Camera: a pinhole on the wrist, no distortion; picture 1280 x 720 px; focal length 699.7 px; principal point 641.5 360.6 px. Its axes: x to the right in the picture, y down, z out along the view. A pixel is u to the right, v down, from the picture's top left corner.
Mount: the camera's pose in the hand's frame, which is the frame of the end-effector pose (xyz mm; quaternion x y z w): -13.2 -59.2 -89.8 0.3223 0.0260 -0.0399 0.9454
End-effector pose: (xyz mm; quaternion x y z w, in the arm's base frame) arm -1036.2 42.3 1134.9 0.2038 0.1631 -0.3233 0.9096
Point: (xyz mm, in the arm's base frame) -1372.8 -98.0 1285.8
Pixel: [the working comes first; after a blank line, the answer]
In the camera's frame: -230.0 -54.3 312.5

127 239
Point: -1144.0 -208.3 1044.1
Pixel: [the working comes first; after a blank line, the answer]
In the camera's frame: 106.9 -89.8 221.9

978 77
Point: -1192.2 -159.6 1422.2
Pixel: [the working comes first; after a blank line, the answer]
In the camera's frame: -143.3 150.5 387.2

383 633
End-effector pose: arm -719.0 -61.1 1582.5 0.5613 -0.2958 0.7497 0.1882
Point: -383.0 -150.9 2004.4
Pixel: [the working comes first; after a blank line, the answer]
In the camera's frame: 292.5 178.7 492.6

1057 614
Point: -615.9 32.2 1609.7
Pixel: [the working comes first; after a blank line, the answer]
In the camera's frame: 0.2 3.0 135.9

642 376
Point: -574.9 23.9 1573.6
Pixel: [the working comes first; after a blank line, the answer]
In the camera's frame: -47.4 7.6 163.7

439 393
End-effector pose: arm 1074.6 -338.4 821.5 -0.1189 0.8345 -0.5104 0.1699
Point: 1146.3 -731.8 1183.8
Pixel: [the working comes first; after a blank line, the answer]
In the camera's frame: 39.7 -173.0 497.6

697 117
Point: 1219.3 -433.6 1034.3
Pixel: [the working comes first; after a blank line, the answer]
In the camera's frame: -117.4 -68.1 213.2

256 137
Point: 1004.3 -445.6 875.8
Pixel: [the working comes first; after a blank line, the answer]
In the camera's frame: 100.7 58.0 123.7

1211 689
